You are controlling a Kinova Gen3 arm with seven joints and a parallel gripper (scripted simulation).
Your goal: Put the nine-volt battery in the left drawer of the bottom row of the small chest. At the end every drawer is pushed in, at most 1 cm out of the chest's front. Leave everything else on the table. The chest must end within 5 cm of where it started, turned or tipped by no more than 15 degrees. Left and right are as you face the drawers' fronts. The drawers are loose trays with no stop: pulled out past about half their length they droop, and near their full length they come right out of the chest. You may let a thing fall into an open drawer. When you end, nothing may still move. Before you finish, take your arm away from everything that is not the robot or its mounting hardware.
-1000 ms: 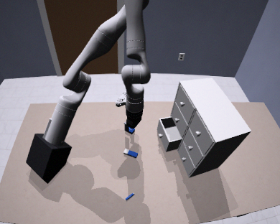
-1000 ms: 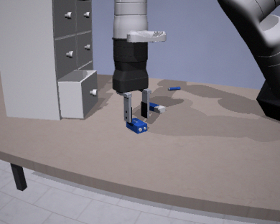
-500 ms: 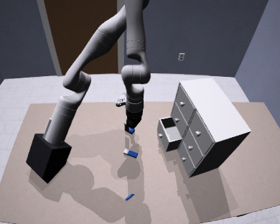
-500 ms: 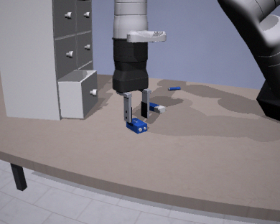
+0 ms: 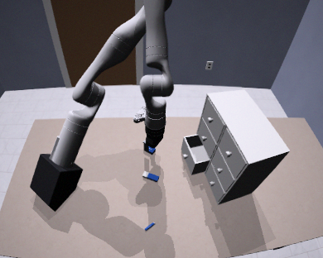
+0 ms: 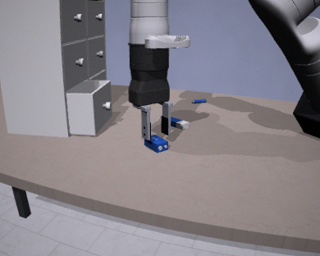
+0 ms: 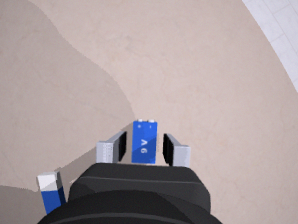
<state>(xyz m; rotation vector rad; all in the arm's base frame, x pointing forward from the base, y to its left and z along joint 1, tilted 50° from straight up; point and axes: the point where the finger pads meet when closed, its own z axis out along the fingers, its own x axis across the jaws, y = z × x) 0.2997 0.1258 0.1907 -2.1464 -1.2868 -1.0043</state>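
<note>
Right now the nine-volt battery is 1 cm behind my hand and 3 cm below it. Round my hand: blue stick 9 cm ahead, 34 cm to the right, 4 cm below; then blue-and-white block 3 cm ahead, 13 cm to the right, 4 cm below.
</note>
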